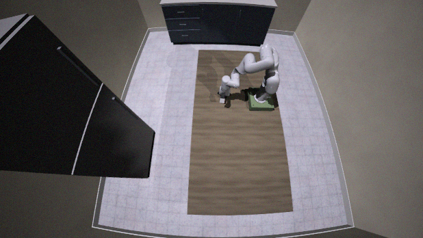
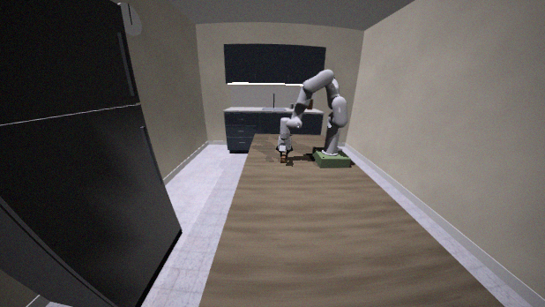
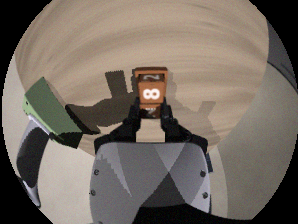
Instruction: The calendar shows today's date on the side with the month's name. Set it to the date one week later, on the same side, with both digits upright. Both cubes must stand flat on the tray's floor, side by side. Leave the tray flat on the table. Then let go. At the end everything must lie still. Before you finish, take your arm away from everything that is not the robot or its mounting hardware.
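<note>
The calendar tray is 3 cm below my hand and 2 cm to the left of it. Round my hand: calendar cube (2 cm below).
</note>
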